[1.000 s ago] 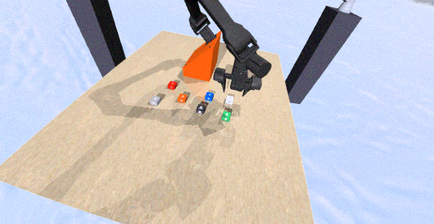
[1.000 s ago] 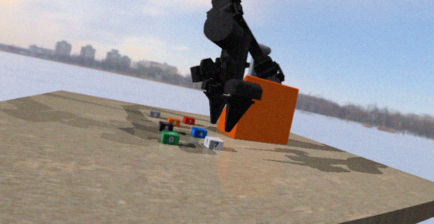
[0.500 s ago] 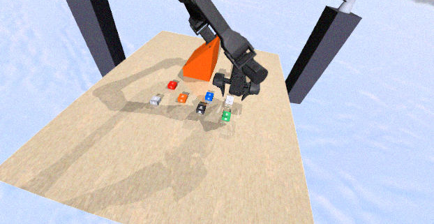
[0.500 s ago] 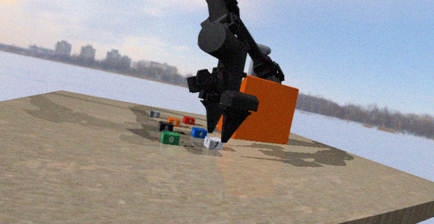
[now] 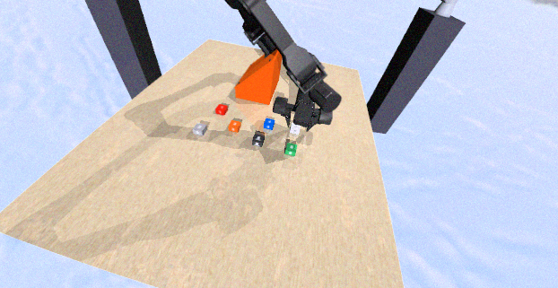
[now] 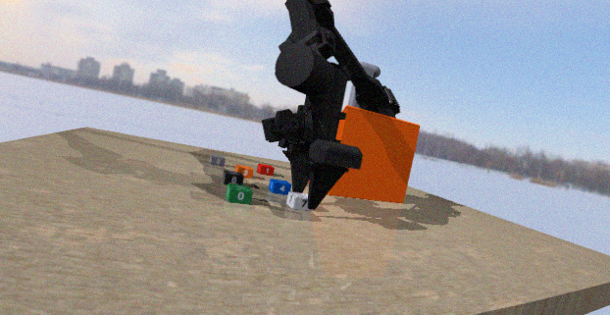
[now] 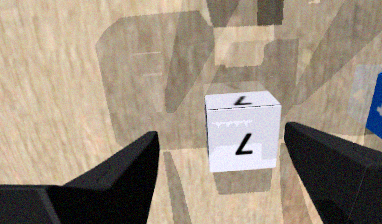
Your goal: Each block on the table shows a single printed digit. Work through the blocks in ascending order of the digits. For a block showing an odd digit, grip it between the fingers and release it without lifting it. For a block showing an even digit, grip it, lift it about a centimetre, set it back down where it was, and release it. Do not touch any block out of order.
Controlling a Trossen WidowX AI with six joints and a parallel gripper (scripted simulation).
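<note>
The green block lies 10 cm ahead of my gripper tip and 2 cm to the right of it. The rest, counted from my gripper tip: black block: 13 cm to the right, 8 cm ahead; blue block: 10 cm to the right; white block: 1 cm to the right.
</note>
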